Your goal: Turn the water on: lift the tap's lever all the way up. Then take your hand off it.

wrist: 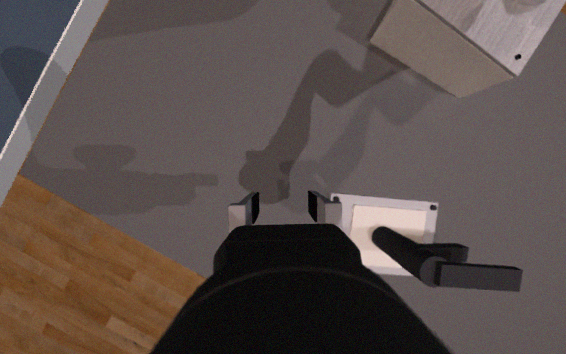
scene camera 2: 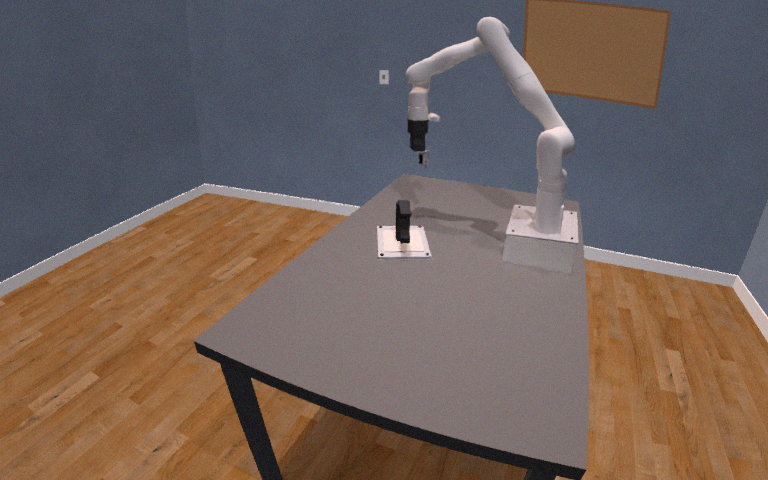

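Pixels of known places: gripper, between the fingertips: (wrist: 283, 202) (scene camera 2: 423, 165); arm's base, origin of its link: (scene camera 2: 547, 228).
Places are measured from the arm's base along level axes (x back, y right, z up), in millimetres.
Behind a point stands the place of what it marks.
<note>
The tap (scene camera 2: 402, 221) {x -465, y -128, z -17 mm} (wrist: 402, 250) {x -479, y -67, z -6 mm} is a black upright column on a white square plate (scene camera 2: 381, 251) {x -508, y -197, z -104 mm} (wrist: 431, 220) {x -390, y -169, z -104 mm}. Its lever (scene camera 2: 403, 206) {x -456, y -145, z 44 mm} (wrist: 480, 277) {x -452, y -142, z 44 mm} is a flat black bar at the top of the column, pointing to the right in the wrist view. Its exact tilt is hard to tell. A shorter black spout (wrist: 452, 250) {x -432, y -164, z -27 mm} shows beside and below the lever. My gripper (scene camera 2: 423, 163) {x -499, y 155, z 98 mm} (wrist: 283, 202) {x -499, y 155, z 98 mm} is open with nothing between its fingers. It points down, high above the table and beyond the tap in the scene view, apart from it. The tap is right of the fingers in the wrist view.
The grey table (scene camera 2: 424, 328) {x -244, y -507, z -112 mm} (wrist: 165, 105) {x -487, y 455, z -112 mm} carries the tap and the arm's white base block (scene camera 2: 540, 251) {x -9, y -75, z -52 mm} (wrist: 440, 55) {x -134, y 34, z -54 mm}, right of the tap in the scene view. The arm's shadows fall on the table top. A blue wall stands behind the table.
</note>
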